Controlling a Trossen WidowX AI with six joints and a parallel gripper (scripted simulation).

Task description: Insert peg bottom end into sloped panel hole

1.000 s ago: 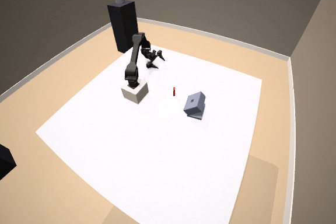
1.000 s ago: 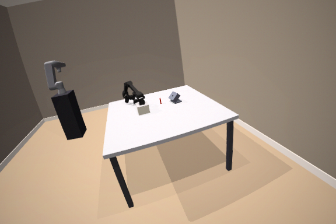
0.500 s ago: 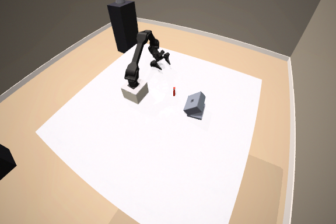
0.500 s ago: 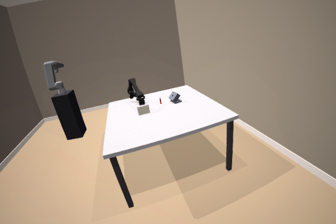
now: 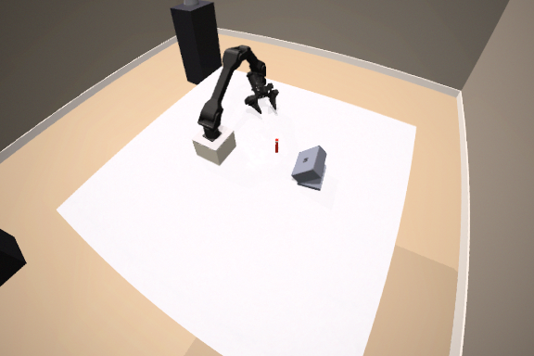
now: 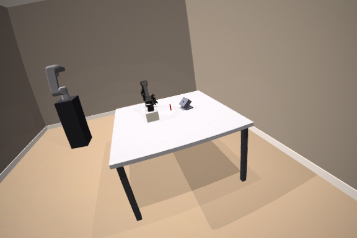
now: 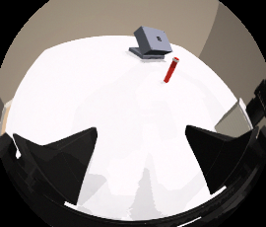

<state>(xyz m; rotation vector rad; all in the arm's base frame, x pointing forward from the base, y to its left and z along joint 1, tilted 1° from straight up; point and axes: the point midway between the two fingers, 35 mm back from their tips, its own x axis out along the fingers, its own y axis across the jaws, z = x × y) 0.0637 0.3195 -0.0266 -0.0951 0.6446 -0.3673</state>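
My gripper tip is now 150 mm to the left of the red peg, 150 mm short of it and 10 mm above it. The rest, counted from my gripper tip: grey panel (330 mm ahead, 190 mm to the right, 10 mm above).
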